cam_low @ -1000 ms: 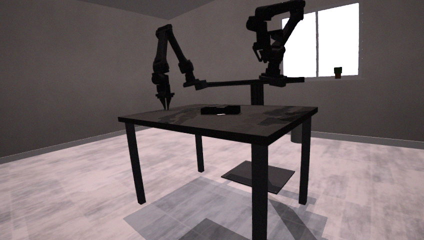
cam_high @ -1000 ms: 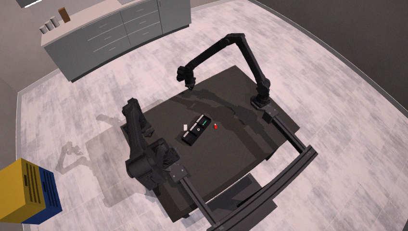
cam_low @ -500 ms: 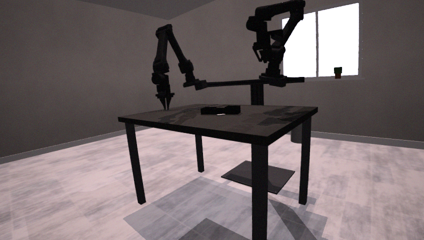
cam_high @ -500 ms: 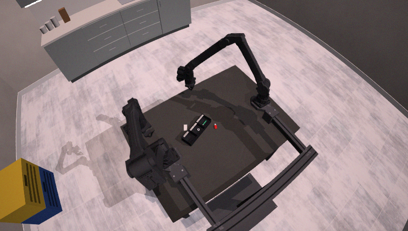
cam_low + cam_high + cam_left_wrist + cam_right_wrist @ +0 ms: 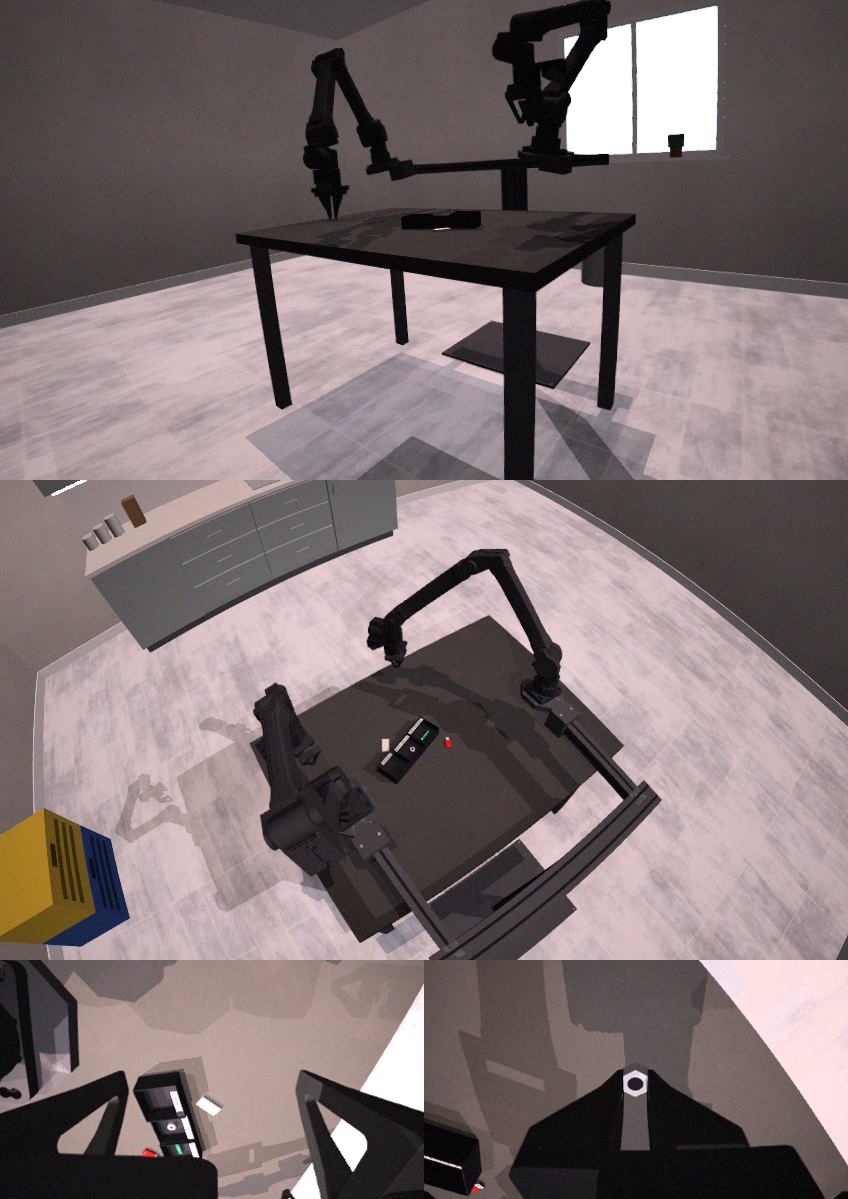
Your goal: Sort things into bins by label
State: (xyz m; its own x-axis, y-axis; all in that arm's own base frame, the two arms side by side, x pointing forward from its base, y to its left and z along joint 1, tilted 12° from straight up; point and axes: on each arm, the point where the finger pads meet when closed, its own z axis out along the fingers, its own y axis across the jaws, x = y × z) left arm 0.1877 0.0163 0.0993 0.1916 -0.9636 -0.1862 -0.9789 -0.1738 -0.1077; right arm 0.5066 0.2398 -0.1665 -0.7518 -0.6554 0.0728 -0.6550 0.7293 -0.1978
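My right hand is 32 cm past the black labelled bin, 15 cm to the right of it and 5 cm above it. Round my right hand: red usb stick 37 cm behind, 6 cm below, 2 cm to the left; green battery 30 cm behind, 7 cm to the left, 6 cm below; white card 25 cm behind, 21 cm to the left, 7 cm below.
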